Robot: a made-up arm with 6 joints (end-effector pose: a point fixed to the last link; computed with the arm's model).
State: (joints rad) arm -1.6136 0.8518 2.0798 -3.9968 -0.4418 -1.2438
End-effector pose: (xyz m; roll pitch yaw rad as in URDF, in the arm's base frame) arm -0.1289 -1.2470 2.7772 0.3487 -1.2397 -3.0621
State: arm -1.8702 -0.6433 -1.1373 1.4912 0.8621 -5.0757
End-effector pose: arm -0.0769 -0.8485 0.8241 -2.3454 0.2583 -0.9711
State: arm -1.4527 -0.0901 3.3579 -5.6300 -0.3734 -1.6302
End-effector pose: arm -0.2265 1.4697 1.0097 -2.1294 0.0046 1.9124
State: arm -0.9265 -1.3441 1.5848 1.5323 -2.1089 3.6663
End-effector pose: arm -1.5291 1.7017 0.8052 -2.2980 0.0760 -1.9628
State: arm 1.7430 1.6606 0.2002 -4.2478 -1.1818 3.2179
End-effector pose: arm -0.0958 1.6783 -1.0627 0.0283 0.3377 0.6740
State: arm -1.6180 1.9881 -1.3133 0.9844 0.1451 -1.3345
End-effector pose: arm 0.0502 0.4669 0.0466 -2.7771 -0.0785 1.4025
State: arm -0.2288 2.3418 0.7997 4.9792 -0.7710 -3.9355
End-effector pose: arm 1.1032 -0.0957 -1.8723 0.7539 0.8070 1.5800
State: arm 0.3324 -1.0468 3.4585 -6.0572 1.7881 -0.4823
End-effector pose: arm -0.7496 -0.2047 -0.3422 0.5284 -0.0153 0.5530
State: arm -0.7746 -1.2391 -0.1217 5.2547 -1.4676 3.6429
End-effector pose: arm -0.1739 0.4487 2.1039 3.0285 0.1327 0.2597
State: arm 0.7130 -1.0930 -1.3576 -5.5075 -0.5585 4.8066
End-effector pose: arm 0.5166 0.3321 0.6624 0.4889 0.6273 0.2369
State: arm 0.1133 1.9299 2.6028 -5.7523 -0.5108 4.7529
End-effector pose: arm 2.3316 0.2071 1.0949 1.1130 -0.2157 -0.1429
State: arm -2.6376 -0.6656 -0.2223 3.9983 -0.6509 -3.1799
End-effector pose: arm -0.5334 -0.4163 2.2689 -1.2330 -0.7750 -1.9420
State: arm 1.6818 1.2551 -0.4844 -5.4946 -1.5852 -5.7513
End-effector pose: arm 0.0573 0.9814 -0.5353 2.4893 -0.1329 -0.6623
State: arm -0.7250 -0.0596 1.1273 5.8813 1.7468 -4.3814
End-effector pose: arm 0.0565 -0.1703 2.9738 1.0904 -0.1780 2.8186
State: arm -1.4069 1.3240 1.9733 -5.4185 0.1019 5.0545
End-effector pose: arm 0.4024 -2.3221 1.8575 0.2994 -0.7129 -1.3044
